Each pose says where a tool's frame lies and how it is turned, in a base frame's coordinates. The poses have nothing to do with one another.
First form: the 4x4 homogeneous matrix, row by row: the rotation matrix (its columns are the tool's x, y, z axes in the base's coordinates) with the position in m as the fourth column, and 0 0 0 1 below. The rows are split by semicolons.
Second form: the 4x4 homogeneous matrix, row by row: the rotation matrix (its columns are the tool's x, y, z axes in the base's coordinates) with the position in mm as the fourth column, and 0 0 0 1 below. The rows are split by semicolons. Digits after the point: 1 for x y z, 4 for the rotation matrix.
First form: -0.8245 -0.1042 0.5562 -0.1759; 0.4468 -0.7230 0.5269 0.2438; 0.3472 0.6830 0.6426 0.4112; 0 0 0 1
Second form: -0.8245 -0.1042 0.5562 -175.9; 0.4468 -0.7230 0.5269 243.8; 0.3472 0.6830 0.6426 411.2; 0 0 0 1
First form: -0.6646 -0.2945 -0.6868 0.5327; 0.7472 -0.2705 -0.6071 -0.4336; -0.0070 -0.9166 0.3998 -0.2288; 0 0 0 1
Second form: -0.6646 -0.2945 -0.6868 532.7; 0.7472 -0.2705 -0.6071 -433.6; -0.0070 -0.9166 0.3998 -228.8; 0 0 0 1
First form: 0.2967 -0.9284 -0.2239 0.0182; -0.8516 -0.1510 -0.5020 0.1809; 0.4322 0.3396 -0.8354 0.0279; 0 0 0 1
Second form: 0.2967 -0.9284 -0.2239 18.2; -0.8516 -0.1510 -0.5020 180.9; 0.4322 0.3396 -0.8354 27.9; 0 0 0 1
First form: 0.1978 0.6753 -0.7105 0.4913; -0.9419 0.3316 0.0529 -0.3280; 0.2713 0.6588 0.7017 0.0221; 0 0 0 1
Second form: 0.1978 0.6753 -0.7105 491.3; -0.9419 0.3316 0.0529 -328.0; 0.2713 0.6588 0.7017 22.1; 0 0 0 1
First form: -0.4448 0.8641 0.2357 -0.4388; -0.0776 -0.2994 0.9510 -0.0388; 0.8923 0.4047 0.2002 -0.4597; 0 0 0 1
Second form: -0.4448 0.8641 0.2357 -438.8; -0.0776 -0.2994 0.9510 -38.8; 0.8923 0.4047 0.2002 -459.7; 0 0 0 1
